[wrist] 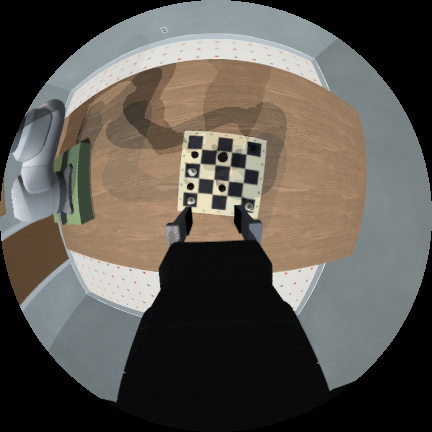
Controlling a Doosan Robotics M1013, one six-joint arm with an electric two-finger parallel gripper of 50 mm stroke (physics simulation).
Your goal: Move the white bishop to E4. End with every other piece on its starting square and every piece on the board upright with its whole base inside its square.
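Frame: origin at the arm's base, x up, y ahead, z left, level; centimetres.
Seen in the pictures: gripper, fingertip midpoint: (212, 214); arm's base at its link origin: (62, 190).
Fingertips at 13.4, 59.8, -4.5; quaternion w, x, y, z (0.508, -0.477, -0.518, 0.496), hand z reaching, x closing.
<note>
Pixels of each thing's top centre, then the offset from my fingertips to it, as dx, dy, dz. Level surfaces: height alone.
- chessboard at its top centre: (221, 172) -19.8, +1.8, +5.5
- third pale piece at its top centre: (252, 209) -15.4, +9.2, -2.9
- large dark piece at its top centre: (223, 153) -14.5, +1.8, +9.6
- wooden table at its surface level: dx -20.4
The chessboard (204, 202) lies on the table in the middle of the wrist view. Three pale pieces stand on it: one pale piece (192, 171) at the left edge's middle, another pale piece (190, 201) at the near left corner, and a third pale piece (249, 206) at the near right corner. They are too small to tell which is the white bishop, and the square labels are unreadable. Dark pieces include a large dark piece (223, 157) and smaller dark pieces (195, 154) (190, 186) (222, 188). My gripper (212, 214) is open and empty, above the board's near edge.
The board lies on a wooden table (320, 165). At the left, a green block (82, 185) stands near the table's edge, beside a grey-white robot arm (37, 165). Arm shadows fall across the table and the board.
</note>
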